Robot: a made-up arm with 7 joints.
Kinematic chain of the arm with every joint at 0, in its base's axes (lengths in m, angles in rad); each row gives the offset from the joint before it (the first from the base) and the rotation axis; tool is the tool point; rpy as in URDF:
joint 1: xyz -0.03 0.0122 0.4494 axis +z
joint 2: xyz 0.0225 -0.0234 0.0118 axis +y
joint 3: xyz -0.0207 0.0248 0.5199 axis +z
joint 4: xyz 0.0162 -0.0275 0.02 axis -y
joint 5: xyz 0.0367 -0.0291 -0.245 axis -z
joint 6: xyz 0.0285 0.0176 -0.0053 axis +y
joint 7: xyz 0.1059 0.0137 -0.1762 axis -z
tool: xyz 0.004 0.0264 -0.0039 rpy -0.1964 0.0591 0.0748
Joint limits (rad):
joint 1: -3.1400..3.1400
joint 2: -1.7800..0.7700
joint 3: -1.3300..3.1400
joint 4: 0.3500..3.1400
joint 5: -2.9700..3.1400
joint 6: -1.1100..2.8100
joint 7: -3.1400..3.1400
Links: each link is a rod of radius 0.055 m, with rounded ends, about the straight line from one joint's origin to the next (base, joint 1, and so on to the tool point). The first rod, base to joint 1, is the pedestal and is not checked.
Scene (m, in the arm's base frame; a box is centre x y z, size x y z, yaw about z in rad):
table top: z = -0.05
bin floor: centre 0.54 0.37 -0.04 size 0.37 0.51 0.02 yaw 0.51
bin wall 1: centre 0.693 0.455 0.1 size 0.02 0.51 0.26 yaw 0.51
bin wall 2: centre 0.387 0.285 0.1 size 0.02 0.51 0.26 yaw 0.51
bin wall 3: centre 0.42 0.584 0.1 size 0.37 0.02 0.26 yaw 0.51
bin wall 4: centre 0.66 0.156 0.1 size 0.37 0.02 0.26 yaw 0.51
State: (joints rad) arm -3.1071 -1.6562 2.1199 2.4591 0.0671 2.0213 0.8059
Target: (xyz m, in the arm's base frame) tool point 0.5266 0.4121 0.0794
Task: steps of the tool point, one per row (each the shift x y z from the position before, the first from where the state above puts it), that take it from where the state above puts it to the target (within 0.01 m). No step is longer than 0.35 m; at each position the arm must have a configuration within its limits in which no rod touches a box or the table.
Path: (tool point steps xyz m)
1: 0.1114 0.2420 0.0926
2: 0.0005 0.2771 0.1171
3: -0.0893 0.0679 -0.0412
4: -0.1025 0.0579 -0.0289
5: 0.0104 0.0073 -0.1389
6: -0.0104 -0.0073 -0.1399

